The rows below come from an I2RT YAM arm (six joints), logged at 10 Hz.
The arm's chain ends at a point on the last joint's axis. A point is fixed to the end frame.
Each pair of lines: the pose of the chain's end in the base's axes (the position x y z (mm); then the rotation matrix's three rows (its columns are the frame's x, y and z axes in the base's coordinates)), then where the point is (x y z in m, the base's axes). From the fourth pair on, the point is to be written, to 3 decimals.
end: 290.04, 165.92, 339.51; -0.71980, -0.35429, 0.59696; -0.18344, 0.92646, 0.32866; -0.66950, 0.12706, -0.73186
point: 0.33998 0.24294 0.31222
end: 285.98, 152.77, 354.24; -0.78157, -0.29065, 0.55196; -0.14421, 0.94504, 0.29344; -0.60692, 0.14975, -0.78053
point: 0.33770 0.22683 0.32244
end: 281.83, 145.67, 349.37; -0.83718, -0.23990, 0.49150; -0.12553, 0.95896, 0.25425; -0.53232, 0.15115, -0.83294
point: 0.33332 0.21690 0.31133
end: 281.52, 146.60, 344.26; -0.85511, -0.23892, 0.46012; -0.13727, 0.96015, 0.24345; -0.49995, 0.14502, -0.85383
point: 0.331 0.217 0.303
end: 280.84, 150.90, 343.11; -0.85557, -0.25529, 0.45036; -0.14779, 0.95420, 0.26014; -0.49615, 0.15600, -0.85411
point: 0.329 0.223 0.303
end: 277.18, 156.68, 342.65; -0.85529, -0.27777, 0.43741; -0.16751, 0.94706, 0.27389; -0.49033, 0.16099, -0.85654
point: 0.323 0.230 0.302
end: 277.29, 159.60, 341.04; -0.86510, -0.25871, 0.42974; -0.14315, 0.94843, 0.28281; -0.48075, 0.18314, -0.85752
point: 0.324 0.233 0.301
